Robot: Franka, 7 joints.
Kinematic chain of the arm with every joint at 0, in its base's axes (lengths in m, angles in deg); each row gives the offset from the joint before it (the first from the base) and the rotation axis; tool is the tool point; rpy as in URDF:
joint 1: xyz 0 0 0.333 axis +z
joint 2: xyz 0 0 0 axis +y
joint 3: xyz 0 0 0.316 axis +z
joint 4: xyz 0.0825 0 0 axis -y
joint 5: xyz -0.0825 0 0.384 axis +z
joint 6: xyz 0 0 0 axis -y
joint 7: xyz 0.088 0 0 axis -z
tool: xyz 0 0 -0.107 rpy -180 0 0
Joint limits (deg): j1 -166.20..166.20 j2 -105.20..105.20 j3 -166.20..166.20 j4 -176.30..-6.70 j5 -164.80..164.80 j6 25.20..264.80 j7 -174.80..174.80
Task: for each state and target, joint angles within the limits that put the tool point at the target. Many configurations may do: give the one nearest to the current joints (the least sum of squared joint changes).
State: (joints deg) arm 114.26 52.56 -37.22 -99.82 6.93 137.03 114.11
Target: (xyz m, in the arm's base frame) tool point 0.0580 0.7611 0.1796
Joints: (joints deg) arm 111.15 61.84 -35.39 -75.83 6.79 145.38 114.11
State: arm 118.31 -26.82 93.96 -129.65 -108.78 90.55 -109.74
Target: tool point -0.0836 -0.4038 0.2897
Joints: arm 155.41 -15.52 121.17 -150.13 -100.79 76.65 -109.74
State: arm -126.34 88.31 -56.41 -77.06 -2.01 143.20 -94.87
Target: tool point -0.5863 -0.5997 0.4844
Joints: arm -114.03 67.42 -61.02 -40.32 -1.49 152.71 -94.87
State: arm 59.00 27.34 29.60 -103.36 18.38 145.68 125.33
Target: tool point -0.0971 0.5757 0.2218
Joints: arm 64.92 28.76 34.98 -119.15 18.38 140.63 125.33
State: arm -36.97 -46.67 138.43 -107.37 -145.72 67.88 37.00
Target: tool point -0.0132 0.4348 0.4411
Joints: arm -31.02 -10.13 133.82 -143.27 -128.83 28.24 37.00
